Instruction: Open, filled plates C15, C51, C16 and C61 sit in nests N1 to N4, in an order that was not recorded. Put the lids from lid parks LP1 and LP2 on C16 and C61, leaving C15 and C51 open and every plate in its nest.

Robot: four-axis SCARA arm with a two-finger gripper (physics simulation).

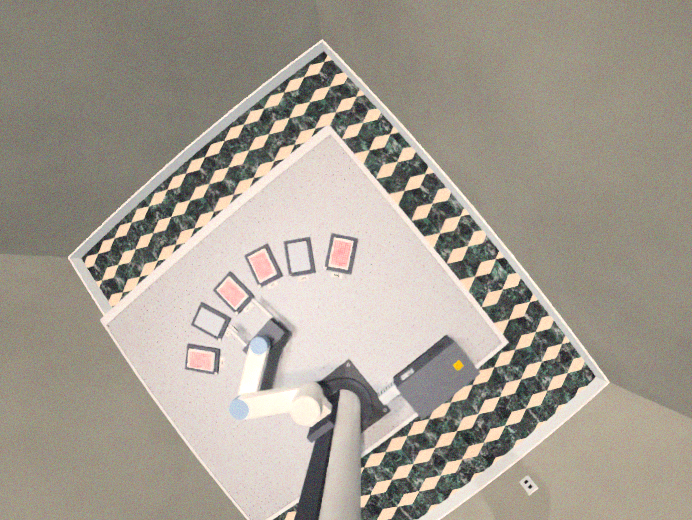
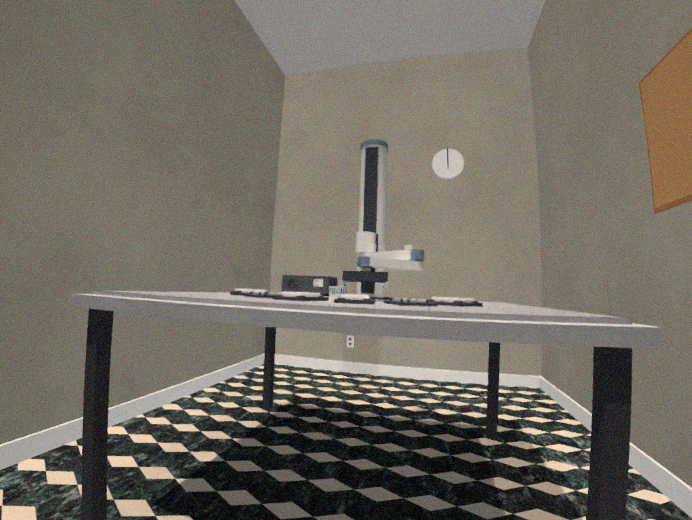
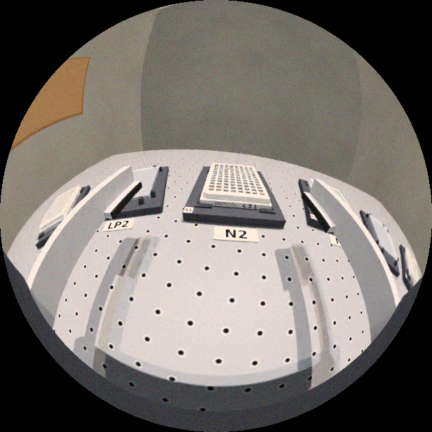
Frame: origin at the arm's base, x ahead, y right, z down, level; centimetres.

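Seen in the pictures: gripper, between the fingertips: (image 1: 240, 313) (image 2: 363, 283); arm's base, origin of its link: (image 1: 344, 403).
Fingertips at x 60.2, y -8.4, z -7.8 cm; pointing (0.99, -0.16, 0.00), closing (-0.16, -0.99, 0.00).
Pixels of each thing's middle, then the offset from my fingertips to it. Level surfaces: height alone.
- Open plate C51, middle of its body: (image 2: 356, 296) (image 1: 232, 293) dx +10.2, dy +0.4, dz +4.6 cm
- pale clear lid, middle of its body: (image 2: 409, 300) (image 1: 209, 321) dx +6.8, dy -16.7, dz +5.1 cm
- pale lid, middle of its body: (image 1: 299, 256) dx +3.8, dy +34.5, dz +5.1 cm
- N2, middle of its body: (image 2: 301, 294) (image 1: 262, 265) dx +11.2, dy +19.2, dz +4.6 cm
- pale table, height of its surface: dz +6.6 cm
My gripper (image 1: 240, 314) (image 3: 224, 176) is open and empty, its fingers above the table, facing nest N2. Open plate C51 (image 1: 232, 291) (image 3: 236, 184) sits in nest N2 (image 3: 234, 219), its wells showing. Left of it, a pale clear lid (image 1: 210, 320) (image 3: 146, 181) lies in lid park LP2 (image 3: 161, 200). Another pale lid (image 1: 299, 256) (image 3: 382, 234) lies in the other lid park, farther right. The remaining filled plates are at far left (image 1: 202, 358) (image 3: 61, 207), just right of N2 (image 1: 262, 265) and far right (image 1: 341, 253) (image 3: 411, 264); their codes are unreadable. The right finger partly hides the N3 area.
The nests and lid parks form an arc on the pale table (image 1: 358, 184) (image 2: 520, 310). The arm's column (image 1: 342, 458) (image 2: 373, 190) stands behind the gripper, on a dark base. A dark grey box (image 1: 430, 385) (image 2: 302, 282) with a yellow sticker stands beside the base.
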